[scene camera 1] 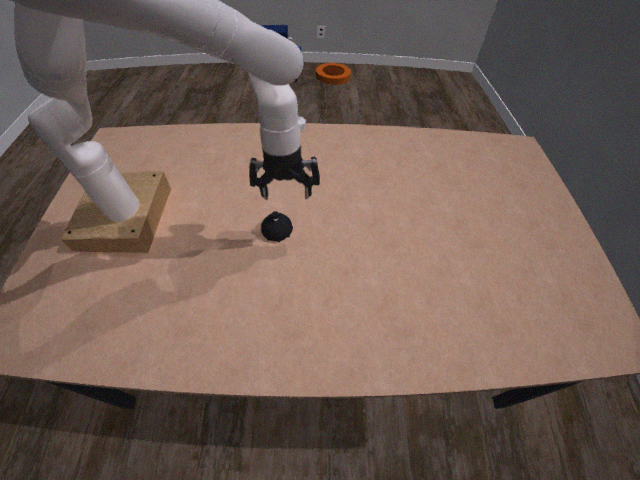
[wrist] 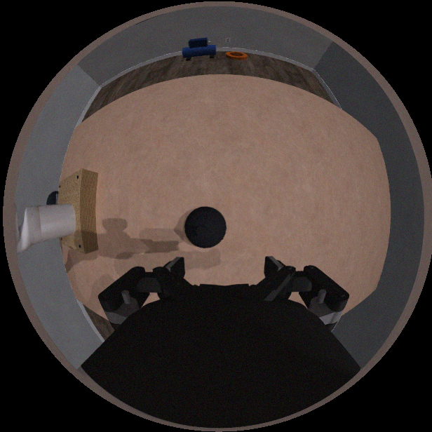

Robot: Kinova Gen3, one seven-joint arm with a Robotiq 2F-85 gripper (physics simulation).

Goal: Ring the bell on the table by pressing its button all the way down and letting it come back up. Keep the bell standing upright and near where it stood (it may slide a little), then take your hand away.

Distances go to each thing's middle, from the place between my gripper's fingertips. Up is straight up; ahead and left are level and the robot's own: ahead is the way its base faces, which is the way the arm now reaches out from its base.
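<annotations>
The bell [scene camera 1: 279, 229] is 12 cm below my hand, and it is also 4 cm behind my hand and 2 cm to the left of it.
</annotations>
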